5 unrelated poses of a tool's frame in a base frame.
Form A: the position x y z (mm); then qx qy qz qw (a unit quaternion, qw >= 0).
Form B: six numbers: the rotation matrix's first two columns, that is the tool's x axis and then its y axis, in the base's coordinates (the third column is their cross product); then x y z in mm. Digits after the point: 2 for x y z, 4 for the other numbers.
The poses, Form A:
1: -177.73 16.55 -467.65 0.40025 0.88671 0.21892 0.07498
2: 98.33 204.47 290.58 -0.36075 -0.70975 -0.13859 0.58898
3: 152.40 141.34 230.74 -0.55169 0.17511 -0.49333 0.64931
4: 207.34 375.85 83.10 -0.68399 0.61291 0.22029 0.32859
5: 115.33 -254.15 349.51 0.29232 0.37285 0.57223 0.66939
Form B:
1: -0.6684 0.7426 0.0423 0.6770 0.5837 0.4483 -177.73 16.55 -467.65
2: -0.0459 0.3488 0.9361 0.6753 0.7013 -0.2282 98.33 204.47 290.58
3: 0.4519 -0.8339 0.3169 0.4474 -0.0955 -0.8892 152.40 141.34 230.74
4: 0.1516 -0.6937 -0.7041 -0.9832 -0.0327 -0.1795 207.34 375.85 83.10
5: 0.0671 0.9841 -0.1646 -0.5481 0.1742 0.8181 115.33 -254.15 349.51
